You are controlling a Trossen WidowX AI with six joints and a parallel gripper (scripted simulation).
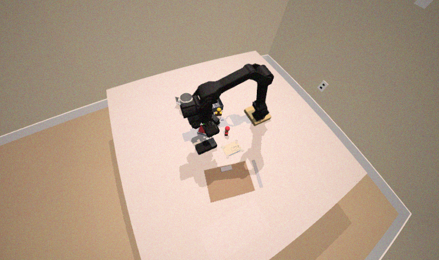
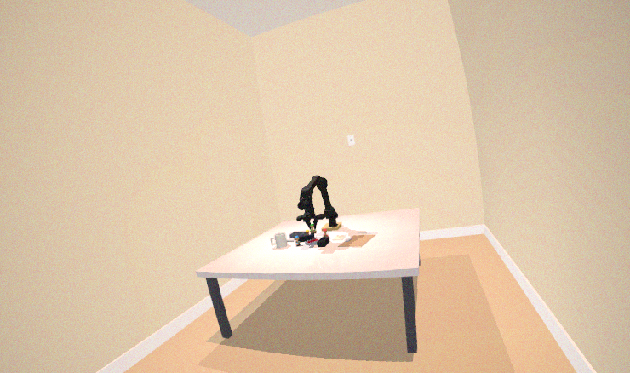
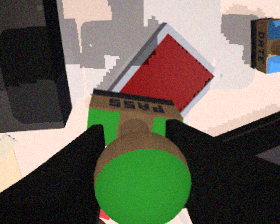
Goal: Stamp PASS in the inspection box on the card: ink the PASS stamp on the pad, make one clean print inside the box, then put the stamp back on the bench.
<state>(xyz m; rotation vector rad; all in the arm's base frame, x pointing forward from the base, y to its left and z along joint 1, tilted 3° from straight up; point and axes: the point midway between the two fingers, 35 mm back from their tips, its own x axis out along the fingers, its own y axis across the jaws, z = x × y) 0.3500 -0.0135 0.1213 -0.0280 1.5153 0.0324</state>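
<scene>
The red ink pad is 10 mm behind my gripper tip, 20 mm to the right of it and 90 mm below it. Round my gripper tip: black box: 30 mm ahead, 70 mm to the left, 80 mm below; then blue-knobbed stamp: 30 mm ahead, 110 mm to the right, 70 mm below; then red-knobbed stamp: 120 mm behind, 30 mm to the left, 70 mm below.
</scene>
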